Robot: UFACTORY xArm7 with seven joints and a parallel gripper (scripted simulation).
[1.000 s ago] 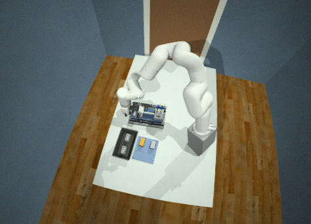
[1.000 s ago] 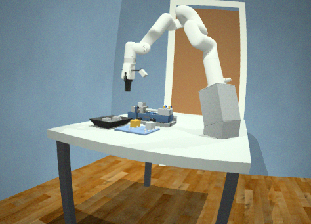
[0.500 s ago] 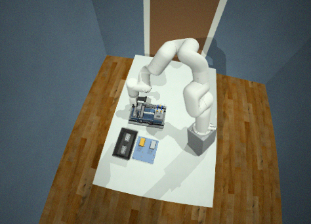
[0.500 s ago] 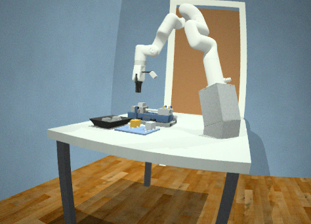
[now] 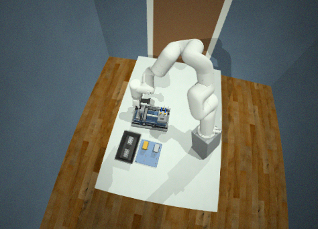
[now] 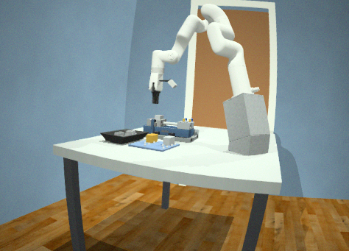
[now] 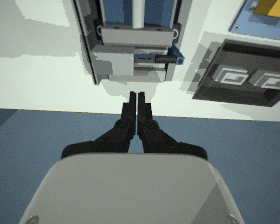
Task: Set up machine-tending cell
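My gripper is now 1 cm short of the fixed jaw and 12 cm above it. Also, from my hand: vise: 9 cm behind, 1 cm to the right, 16 cm below; then hosed end block: 18 cm behind, 2 cm to the right, 12 cm below; then grey rail: 8 cm behind, 11 cm to the right, 17 cm below.
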